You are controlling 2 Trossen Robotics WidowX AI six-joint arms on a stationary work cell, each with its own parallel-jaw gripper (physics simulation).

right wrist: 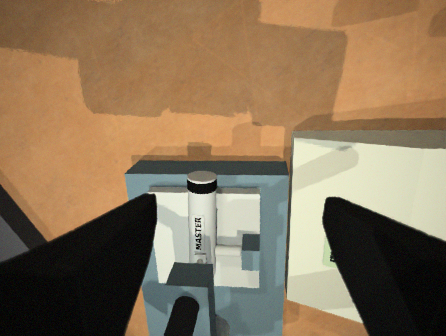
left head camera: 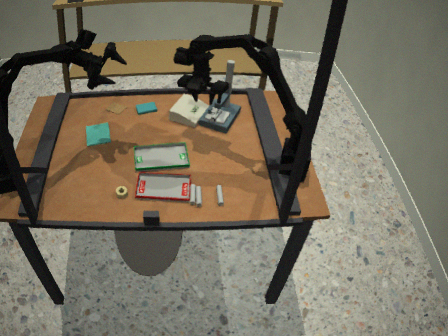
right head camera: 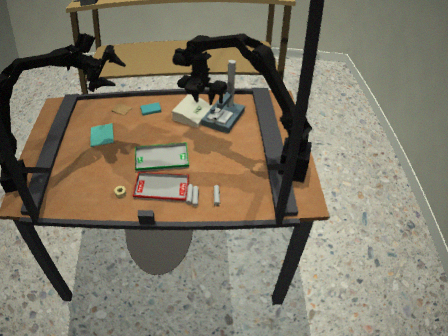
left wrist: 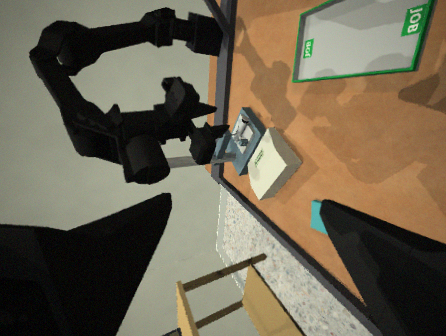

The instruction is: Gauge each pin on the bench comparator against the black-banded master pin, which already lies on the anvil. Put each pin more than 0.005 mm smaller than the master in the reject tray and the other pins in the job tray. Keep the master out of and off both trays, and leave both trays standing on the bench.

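Frame: origin at the left arm's base, x left, y back, z up, level; millimetres.
Where they show: left gripper, fingertip midpoint: (left head camera: 120, 73) (right head camera: 120, 75) (left wrist: 245, 203); right gripper, fingertip midpoint: (right wrist: 240, 207) (left head camera: 203, 103) (right head camera: 204, 103) (left wrist: 222, 118); left arm's base, origin of the base link: (left head camera: 6, 170); right arm's base, origin of the base link: (left wrist: 191, 32).
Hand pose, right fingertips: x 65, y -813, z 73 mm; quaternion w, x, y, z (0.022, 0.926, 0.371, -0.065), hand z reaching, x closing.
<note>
Each offset is from my right fingertips to the top centre of the thing. "pt": to the spot under its first point.
The master pin @(dx +24, dy -67, dz -80 mm) (right wrist: 202, 210) with its black band lies on the anvil of the blue comparator (left head camera: 225, 124) (right head camera: 228, 125) (right wrist: 273, 210). Three plain pins lie on the bench: one pin @(dx -315, dy +140, dz -120 mm) (left head camera: 192, 194) (right head camera: 189, 193) close beside the reject tray, a second pin @(dx -329, dy +123, dz -120 mm) (left head camera: 199, 196) (right head camera: 195, 195) next to it, a third pin @(dx -344, dy +54, dz -120 mm) (left head camera: 220, 195) (right head camera: 216, 195) farther right. The red-rimmed reject tray @(dx -253, dy +226, dz -123 mm) (left head camera: 164, 186) (right head camera: 161, 186) and green-rimmed job tray @(dx -107, dy +195, dz -122 mm) (left head camera: 161, 157) (right head camera: 161, 157) (left wrist: 360, 45) hold no pins. My right gripper (left head camera: 205, 101) (right head camera: 205, 101) (left wrist: 222, 118) (right wrist: 240, 207) is open above the comparator. My left gripper (left head camera: 119, 72) (right head camera: 119, 75) (left wrist: 245, 203) is open, raised at back left.
The cream readout box @(pt dx +82, dy +43, dz -95 mm) (left head camera: 185, 112) (right head camera: 188, 112) (left wrist: 274, 165) (right wrist: 390, 185) stands beside the comparator; a finger mostly covers its display in the right wrist view. Two teal items @(dx +105, dy +414, dz -134 mm) (left head camera: 98, 134) @(dx +210, dy +181, dz -126 mm) (left head camera: 146, 108), a tan sheet @(dx +259, dy +309, dz -136 mm) (left head camera: 116, 108) and a yellow ring @(dx -241, dy +374, dz -119 mm) (left head camera: 117, 192) lie on the bench.
</note>
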